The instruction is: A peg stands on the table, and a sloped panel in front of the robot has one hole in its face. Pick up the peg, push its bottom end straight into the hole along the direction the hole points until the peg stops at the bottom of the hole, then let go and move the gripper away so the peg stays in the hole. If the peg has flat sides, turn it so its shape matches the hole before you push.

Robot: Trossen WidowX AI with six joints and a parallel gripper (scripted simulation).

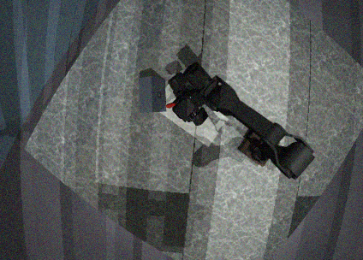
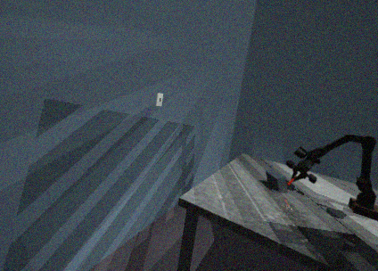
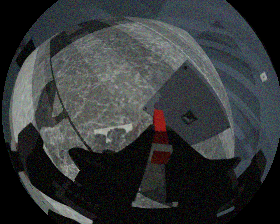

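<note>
Right now my gripper tip is 90 mm short of the grey sloped panel, 30 mm above it and 10 mm to the right of it. Round my gripper tip: red peg (10 mm to the right, 10 mm behind, 10 mm above).
</note>
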